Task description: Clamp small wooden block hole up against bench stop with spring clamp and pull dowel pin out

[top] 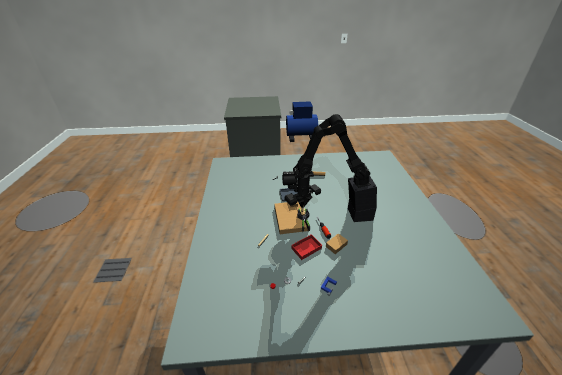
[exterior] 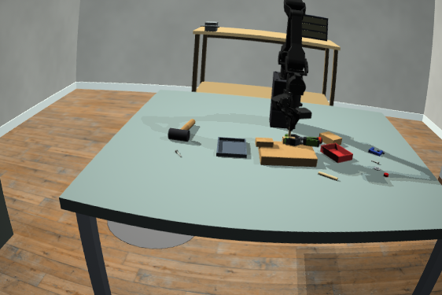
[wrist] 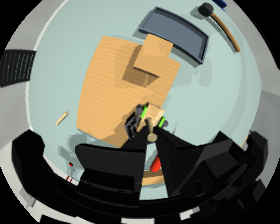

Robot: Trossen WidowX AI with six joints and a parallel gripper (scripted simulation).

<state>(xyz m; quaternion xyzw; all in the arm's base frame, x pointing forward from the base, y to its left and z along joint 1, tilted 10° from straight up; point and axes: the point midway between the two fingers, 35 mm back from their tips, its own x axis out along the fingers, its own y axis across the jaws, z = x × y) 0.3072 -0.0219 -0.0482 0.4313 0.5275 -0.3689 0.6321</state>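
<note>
My gripper is now 4 cm above the dowel pin. Round my hand: red tray (20 cm to the left, 11 cm below, 2 cm ahead); then wooden board (10 cm below, 6 cm ahead, 1 cm to the right); then dark tray (20 cm to the right, 11 cm below).
</note>
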